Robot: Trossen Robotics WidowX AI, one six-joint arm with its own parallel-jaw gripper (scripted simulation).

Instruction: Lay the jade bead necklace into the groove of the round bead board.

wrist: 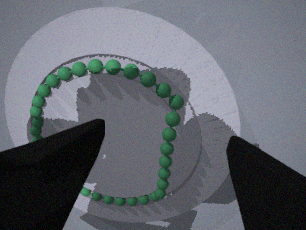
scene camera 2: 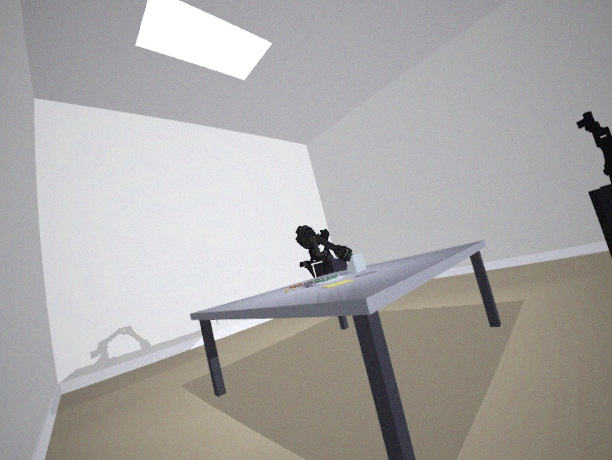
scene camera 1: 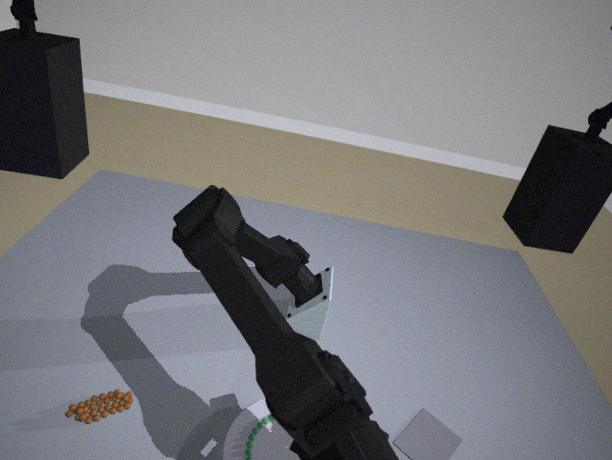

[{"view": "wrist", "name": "my gripper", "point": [167, 135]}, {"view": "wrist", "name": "round bead board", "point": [127, 165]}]
